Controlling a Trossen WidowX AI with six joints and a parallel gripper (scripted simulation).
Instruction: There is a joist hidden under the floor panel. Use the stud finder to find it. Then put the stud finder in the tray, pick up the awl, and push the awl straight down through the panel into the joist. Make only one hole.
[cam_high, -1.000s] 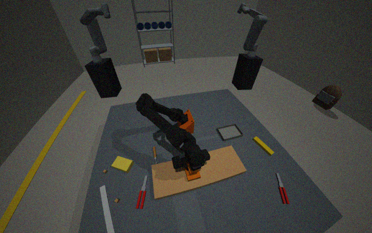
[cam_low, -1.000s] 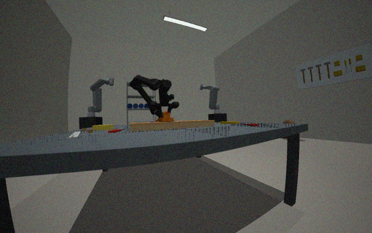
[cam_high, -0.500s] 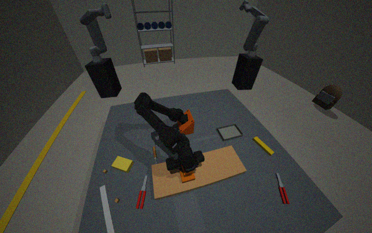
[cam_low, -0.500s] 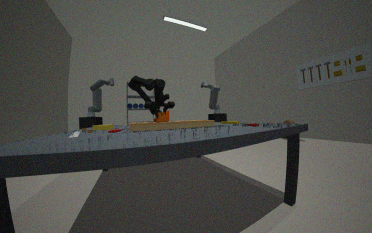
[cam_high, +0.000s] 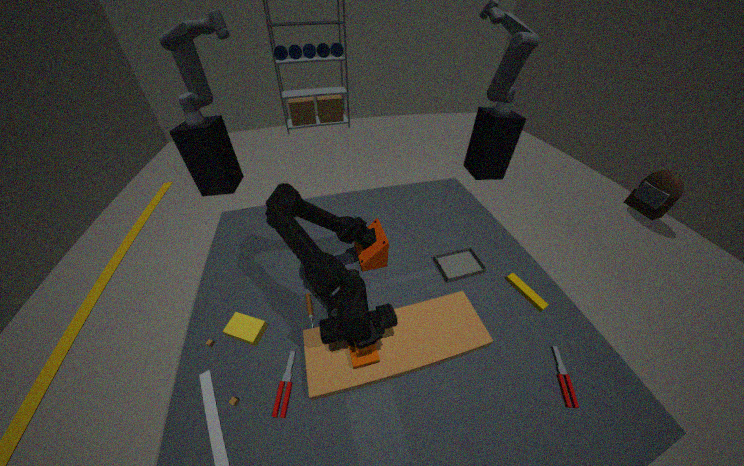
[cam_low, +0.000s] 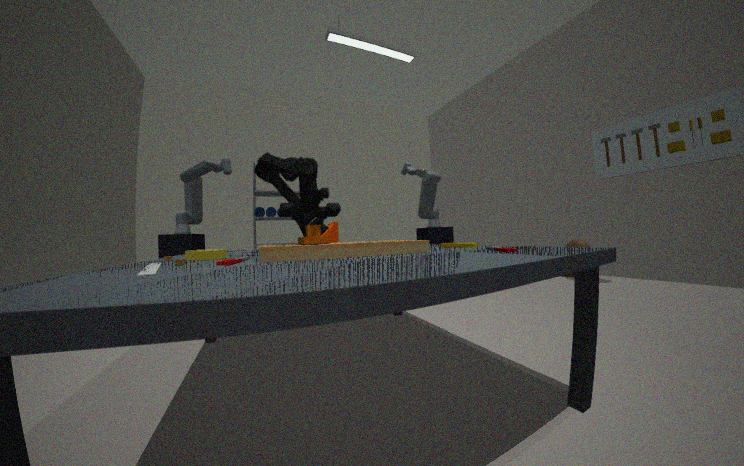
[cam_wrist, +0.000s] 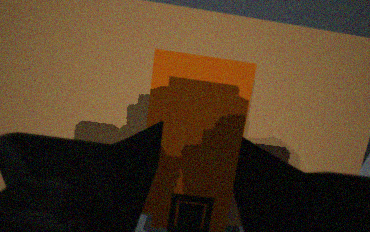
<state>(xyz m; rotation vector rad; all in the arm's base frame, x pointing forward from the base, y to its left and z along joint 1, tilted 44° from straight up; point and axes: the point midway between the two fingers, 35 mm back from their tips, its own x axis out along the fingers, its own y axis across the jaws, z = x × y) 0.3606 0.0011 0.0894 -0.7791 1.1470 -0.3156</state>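
Right now the indicator window is 40 mm behind my gripper tip, 10 mm to the right of it and 30 mm above it. From my gripper tip the other things lie so: orange stud finder: 20 mm behind, 20 mm above; yellow block: 90 mm behind, 350 mm to the right, 50 mm below; awl: 130 mm behind, 150 mm to the right, 60 mm below.
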